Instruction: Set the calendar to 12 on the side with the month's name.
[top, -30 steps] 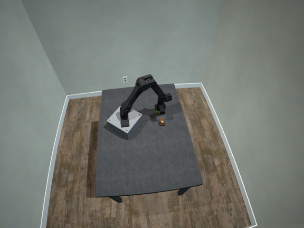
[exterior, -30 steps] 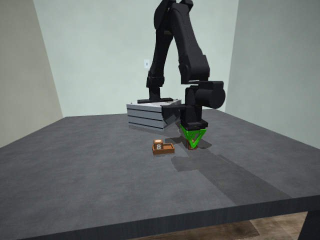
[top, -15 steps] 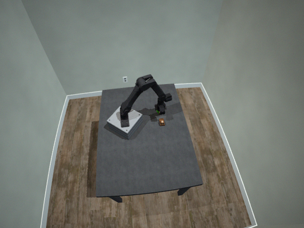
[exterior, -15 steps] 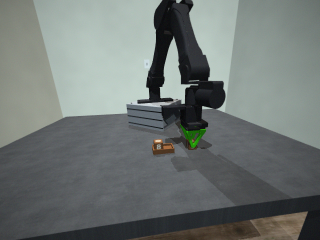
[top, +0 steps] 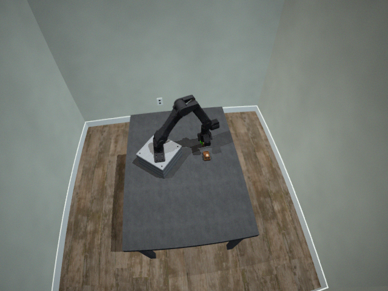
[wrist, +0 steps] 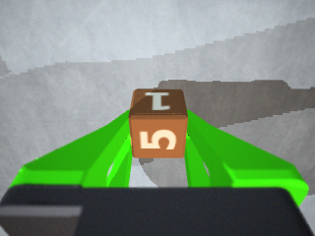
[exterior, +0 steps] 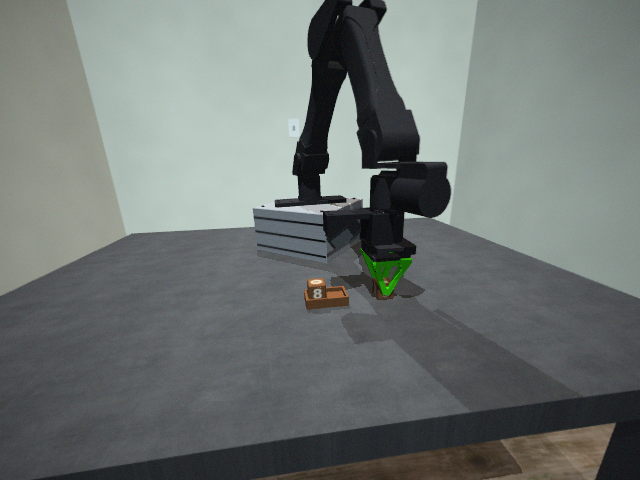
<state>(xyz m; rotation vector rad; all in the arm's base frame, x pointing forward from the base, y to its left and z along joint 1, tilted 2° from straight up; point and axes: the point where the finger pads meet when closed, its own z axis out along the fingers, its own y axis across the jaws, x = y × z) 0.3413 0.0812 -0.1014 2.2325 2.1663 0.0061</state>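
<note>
My hand is 11 cm to the left of the brown tray and 1 cm above it.
</note>
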